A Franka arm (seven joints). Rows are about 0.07 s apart.
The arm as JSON. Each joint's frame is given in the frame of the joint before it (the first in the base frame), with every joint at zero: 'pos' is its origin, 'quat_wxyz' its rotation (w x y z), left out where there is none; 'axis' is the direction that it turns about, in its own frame. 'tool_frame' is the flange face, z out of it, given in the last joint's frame.
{
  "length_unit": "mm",
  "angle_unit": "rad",
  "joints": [
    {
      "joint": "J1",
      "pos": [
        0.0,
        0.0,
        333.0
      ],
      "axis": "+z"
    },
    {
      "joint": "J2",
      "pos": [
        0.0,
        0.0,
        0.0
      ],
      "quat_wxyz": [
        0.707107,
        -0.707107,
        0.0,
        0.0
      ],
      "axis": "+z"
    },
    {
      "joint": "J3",
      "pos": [
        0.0,
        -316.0,
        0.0
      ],
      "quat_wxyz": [
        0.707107,
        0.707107,
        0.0,
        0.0
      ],
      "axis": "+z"
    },
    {
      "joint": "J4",
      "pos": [
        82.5,
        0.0,
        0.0
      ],
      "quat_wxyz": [
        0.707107,
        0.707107,
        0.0,
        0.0
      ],
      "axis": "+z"
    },
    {
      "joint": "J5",
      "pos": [
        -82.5,
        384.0,
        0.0
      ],
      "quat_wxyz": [
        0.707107,
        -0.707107,
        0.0,
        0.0
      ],
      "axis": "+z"
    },
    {
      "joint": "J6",
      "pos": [
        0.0,
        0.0,
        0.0
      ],
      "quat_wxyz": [
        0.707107,
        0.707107,
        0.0,
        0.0
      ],
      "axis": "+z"
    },
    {
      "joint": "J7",
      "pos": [
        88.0,
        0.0,
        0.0
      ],
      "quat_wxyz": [
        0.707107,
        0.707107,
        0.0,
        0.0
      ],
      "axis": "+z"
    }
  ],
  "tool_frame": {
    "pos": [
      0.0,
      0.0,
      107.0
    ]
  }
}
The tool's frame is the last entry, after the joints.
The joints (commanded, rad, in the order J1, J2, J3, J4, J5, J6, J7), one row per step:
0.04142, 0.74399, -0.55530, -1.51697, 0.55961, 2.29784, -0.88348
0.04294, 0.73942, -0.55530, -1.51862, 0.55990, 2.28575, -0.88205
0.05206, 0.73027, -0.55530, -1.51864, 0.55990, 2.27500, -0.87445
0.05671, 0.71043, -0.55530, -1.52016, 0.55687, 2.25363, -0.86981
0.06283, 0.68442, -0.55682, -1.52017, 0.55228, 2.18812, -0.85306
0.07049, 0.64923, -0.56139, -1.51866, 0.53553, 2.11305, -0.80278
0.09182, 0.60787, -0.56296, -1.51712, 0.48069, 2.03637, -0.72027
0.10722, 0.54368, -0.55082, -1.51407, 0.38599, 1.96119, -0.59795
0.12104, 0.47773, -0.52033, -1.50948, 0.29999, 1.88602, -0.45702
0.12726, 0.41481, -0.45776, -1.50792, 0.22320, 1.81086, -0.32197
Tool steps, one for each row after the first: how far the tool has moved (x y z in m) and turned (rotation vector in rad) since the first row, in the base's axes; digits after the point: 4 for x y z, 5 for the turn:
-0.0006, 0.0017, 0.0010, 0.00895, 0.00591, 0.00065
0.0016, 0.0086, 0.0059, 0.01758, 0.00495, 0.00350
0.0017, 0.0130, 0.0160, 0.03131, 0.00442, 0.00719
-0.0008, 0.0209, 0.0268, 0.07212, 0.03171, 0.00610
-0.0046, 0.0285, 0.0439, 0.11207, 0.06411, -0.02104
-0.0072, 0.0451, 0.0640, 0.12569, 0.11495, -0.04975
-0.0123, 0.0617, 0.0969, 0.11086, 0.16186, -0.10215
-0.0170, 0.0858, 0.1294, 0.09988, 0.20139, -0.16802
-0.0213, 0.1213, 0.1559, 0.09343, 0.24281, -0.21463

